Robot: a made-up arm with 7 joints. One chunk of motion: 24 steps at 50 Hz.
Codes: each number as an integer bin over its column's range. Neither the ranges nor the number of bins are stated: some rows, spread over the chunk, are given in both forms.
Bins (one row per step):
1: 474 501 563 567 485 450
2: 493 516 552 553 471 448
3: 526 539 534 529 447 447
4: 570 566 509 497 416 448
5: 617 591 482 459 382 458
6: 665 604 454 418 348 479
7: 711 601 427 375 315 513
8: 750 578 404 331 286 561
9: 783 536 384 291 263 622
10: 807 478 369 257 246 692
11: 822 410 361 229 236 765
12: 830 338 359 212 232 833
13: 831 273 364 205 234 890
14: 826 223 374 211 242 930
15: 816 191 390 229 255 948
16: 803 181 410 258 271 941
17: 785 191 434 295 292 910
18: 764 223 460 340 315 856
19: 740 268 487 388 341 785
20: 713 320 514 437 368 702
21: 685 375 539 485 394 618
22: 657 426 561 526 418 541
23: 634 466 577 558 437 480
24: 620 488 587 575 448 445
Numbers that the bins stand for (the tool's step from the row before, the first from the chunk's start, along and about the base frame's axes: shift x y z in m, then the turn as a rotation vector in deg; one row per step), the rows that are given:
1: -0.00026 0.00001 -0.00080 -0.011 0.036 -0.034
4: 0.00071 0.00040 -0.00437 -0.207 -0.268 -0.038
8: 0.00251 0.00047 -0.01131 -0.672 -0.840 0.155
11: 0.00323 -0.00054 -0.01415 -0.958 -1.061 0.502
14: 0.00327 -0.00166 -0.01329 -1.009 -1.034 0.783
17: 0.00286 -0.00185 -0.00933 -0.773 -0.814 0.749
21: 0.00186 -0.00075 -0.00239 -0.241 -0.365 0.252
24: 0.00121 -0.00007 0.00078 0.012 -0.127 -0.043
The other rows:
2: -0.00007 0.00010 -0.00153 -0.050 -0.026 -0.038
3: 0.00027 0.00024 -0.00272 -0.117 -0.131 -0.039
5: 0.00118 0.00055 -0.00616 -0.314 -0.418 -0.021
6: 0.00166 0.00063 -0.00801 -0.428 -0.567 0.015
7: 0.00212 0.00061 -0.00979 -0.549 -0.713 0.073
9: 0.00284 0.00022 -0.01263 -0.784 -0.942 0.258
10: 0.00308 -0.00013 -0.01362 -0.880 -1.017 0.378
12: 0.00331 -0.00097 -0.01428 -1.006 -1.078 0.618
13: 0.00332 -0.00136 -0.01395 -1.025 -1.069 0.715
15: 0.00317 -0.00185 -0.01223 -0.958 -0.977 0.813
16: 0.00304 -0.00191 -0.01091 -0.877 -0.906 0.801
18: 0.00265 -0.00166 -0.00761 -0.647 -0.713 0.657
19: 0.00241 -0.00139 -0.00583 -0.513 -0.598 0.536
20: 0.00214 -0.00108 -0.00404 -0.375 -0.479 0.395
22: 0.00158 -0.00044 -0.00094 -0.126 -0.259 0.121
23: 0.00135 -0.00020 0.00012 -0.036 -0.175 0.017

